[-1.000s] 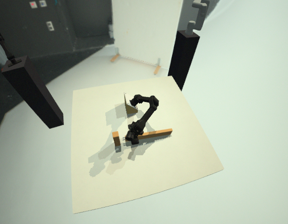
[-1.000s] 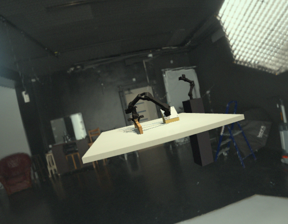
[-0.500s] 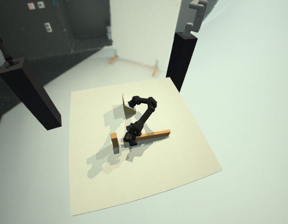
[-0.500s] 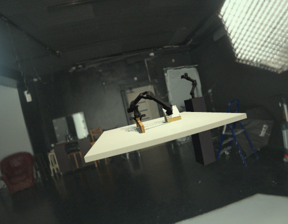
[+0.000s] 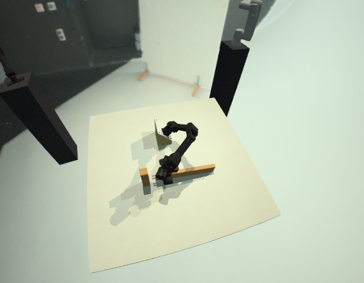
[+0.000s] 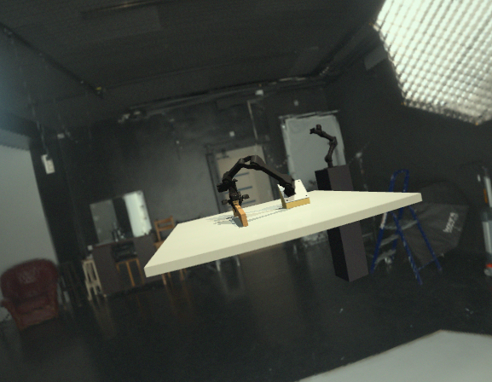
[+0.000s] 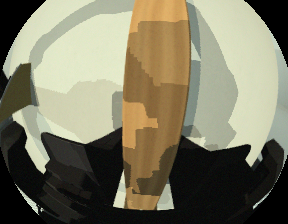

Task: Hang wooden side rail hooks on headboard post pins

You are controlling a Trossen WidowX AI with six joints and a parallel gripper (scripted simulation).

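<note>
The wooden headboard post lies 20 mm behind my gripper tip, 140 mm to the right of it and 40 mm above it.
</note>
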